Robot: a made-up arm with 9 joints. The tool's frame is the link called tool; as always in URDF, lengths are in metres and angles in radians. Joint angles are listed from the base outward.
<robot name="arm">
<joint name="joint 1" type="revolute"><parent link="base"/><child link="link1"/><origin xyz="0 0 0.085"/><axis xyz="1 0 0"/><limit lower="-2.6" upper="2.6"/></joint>
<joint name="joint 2" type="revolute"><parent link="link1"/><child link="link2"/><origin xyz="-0.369 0.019 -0.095"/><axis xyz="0 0 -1"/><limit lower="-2.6" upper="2.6"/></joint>
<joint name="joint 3" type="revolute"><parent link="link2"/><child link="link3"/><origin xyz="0.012 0.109 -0.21"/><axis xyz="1 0 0"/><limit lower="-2.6" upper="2.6"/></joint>
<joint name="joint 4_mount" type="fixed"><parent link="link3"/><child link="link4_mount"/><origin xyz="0.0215 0.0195 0.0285"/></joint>
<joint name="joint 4" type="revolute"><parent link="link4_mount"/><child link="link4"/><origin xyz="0.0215 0.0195 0.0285"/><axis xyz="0 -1 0"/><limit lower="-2.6" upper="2.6"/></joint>
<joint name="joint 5" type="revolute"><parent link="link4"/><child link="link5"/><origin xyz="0.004 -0.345 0.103"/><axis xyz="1 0 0"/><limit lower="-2.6" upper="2.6"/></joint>
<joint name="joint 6" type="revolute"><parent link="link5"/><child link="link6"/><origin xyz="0.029 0.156 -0.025"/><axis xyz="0 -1 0"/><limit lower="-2.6" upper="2.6"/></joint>
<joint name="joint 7" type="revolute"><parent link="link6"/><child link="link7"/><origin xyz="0.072 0.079 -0.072"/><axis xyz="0 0 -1"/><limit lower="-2.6" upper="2.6"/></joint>
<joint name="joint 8" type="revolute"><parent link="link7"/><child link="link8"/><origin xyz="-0.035 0.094 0.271"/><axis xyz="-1 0 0"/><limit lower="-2.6" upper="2.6"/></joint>
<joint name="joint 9" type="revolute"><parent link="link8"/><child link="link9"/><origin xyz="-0.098 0.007 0.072"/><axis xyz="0 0 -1"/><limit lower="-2.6" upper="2.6"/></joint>
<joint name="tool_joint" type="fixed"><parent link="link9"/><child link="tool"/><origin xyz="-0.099 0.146 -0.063"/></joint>
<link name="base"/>
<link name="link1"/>
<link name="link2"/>
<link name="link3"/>
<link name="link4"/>
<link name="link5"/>
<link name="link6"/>
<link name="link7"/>
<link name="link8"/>
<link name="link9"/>
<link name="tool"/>
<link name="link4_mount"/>
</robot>
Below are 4 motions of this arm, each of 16 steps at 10 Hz.
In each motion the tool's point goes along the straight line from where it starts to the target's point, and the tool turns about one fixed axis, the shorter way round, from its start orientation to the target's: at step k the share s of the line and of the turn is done. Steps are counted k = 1, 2, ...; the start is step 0. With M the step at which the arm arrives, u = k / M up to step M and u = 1 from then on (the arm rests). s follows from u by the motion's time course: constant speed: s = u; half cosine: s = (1 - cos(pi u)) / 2; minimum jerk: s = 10 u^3 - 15 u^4 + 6 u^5.
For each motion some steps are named. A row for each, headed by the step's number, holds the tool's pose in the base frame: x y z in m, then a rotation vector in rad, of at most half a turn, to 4 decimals.
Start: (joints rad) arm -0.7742 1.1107 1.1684 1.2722 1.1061 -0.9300 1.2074 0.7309 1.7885
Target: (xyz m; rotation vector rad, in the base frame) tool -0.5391 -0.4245 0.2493 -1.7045 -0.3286 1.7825
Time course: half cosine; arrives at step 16
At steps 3, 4, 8, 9, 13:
3: -0.6949 -0.1792 -0.0438 1.1355 -0.2552 -2.5332
4: -0.6844 -0.1959 -0.0239 1.2248 -0.2183 -2.5710
8: -0.6242 -0.2906 0.0893 -1.6460 -0.0254 2.5501
9: -0.6076 -0.3167 0.1205 -1.6729 -0.0932 2.4003
13: -0.5534 -0.4019 0.2223 -1.7074 -0.2848 1.9114

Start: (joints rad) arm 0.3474 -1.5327 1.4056 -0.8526 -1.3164 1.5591 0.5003 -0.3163 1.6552
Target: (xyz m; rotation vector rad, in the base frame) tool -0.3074 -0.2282 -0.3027 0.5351 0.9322 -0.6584
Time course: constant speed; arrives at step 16
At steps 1, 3, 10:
1: -0.4131 -0.1029 -0.3252 1.2651 1.2506 0.4028
3: -0.3990 -0.1196 -0.3222 1.1764 1.2237 0.2497
10: -0.3497 -0.1781 -0.3117 0.8438 1.0905 -0.2582

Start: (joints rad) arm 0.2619 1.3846 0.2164 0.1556 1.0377 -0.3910 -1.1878 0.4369 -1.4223
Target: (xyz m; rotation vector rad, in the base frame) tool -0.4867 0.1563 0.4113 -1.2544 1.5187 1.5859
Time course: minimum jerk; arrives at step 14
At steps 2, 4, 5, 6, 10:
2: -0.7810 -0.0917 -0.0957 -0.4812 -1.0558 1.0407
4: -0.7444 -0.0609 -0.0327 -0.6197 -0.7805 1.1873
5: -0.7138 -0.0351 0.0201 -0.7278 -0.5388 1.2948
6: -0.6772 -0.0042 0.0832 -0.8473 -0.2372 1.4044
10: -0.5303 0.1196 0.3362 -1.1988 1.0930 1.6102

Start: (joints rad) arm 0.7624 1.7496 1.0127 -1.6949 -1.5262 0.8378 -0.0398 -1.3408 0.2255
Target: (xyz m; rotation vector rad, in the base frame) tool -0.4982 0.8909 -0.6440 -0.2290 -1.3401 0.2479
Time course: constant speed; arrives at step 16
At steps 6, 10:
6: -0.6030 0.5318 -0.1962 1.3673 -0.7418 0.0487
10: -0.5611 0.6754 -0.3753 0.7537 -1.0455 0.1382

